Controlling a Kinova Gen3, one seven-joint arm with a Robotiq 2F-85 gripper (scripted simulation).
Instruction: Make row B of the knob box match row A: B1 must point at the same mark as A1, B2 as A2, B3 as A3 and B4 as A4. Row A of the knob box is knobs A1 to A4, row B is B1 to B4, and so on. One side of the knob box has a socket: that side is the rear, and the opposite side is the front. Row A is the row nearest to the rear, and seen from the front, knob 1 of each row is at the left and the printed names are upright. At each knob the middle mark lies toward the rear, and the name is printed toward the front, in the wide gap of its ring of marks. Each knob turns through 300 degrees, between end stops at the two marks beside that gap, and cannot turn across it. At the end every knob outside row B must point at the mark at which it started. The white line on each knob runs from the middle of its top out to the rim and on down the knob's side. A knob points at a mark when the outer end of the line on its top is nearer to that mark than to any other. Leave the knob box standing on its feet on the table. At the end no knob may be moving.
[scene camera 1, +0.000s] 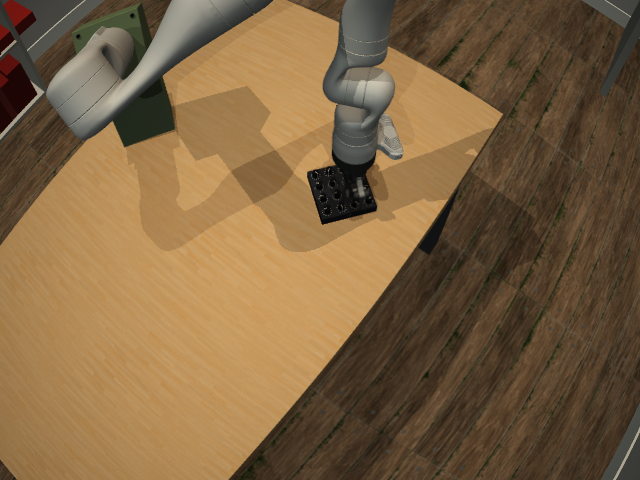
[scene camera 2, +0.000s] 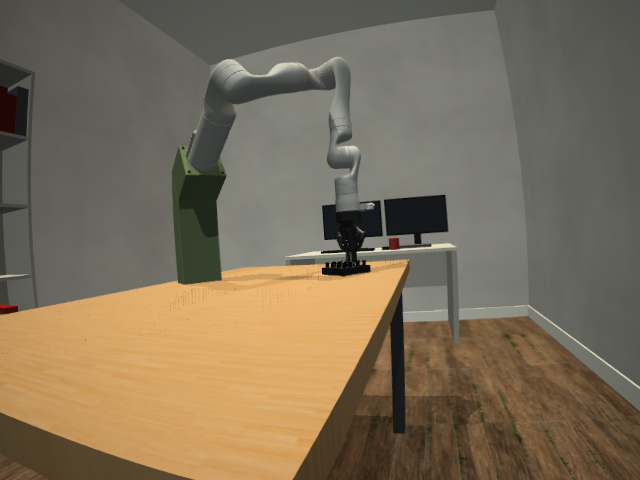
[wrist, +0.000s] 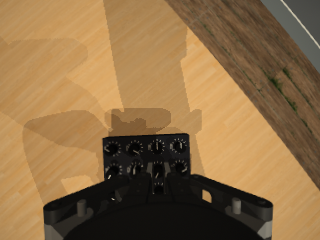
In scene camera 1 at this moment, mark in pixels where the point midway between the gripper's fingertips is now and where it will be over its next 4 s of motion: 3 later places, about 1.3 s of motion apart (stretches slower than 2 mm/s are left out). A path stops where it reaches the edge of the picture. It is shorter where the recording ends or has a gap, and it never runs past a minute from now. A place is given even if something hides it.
My gripper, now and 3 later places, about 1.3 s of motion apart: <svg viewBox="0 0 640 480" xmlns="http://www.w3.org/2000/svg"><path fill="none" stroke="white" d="M350 191L351 181L362 180L354 178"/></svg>
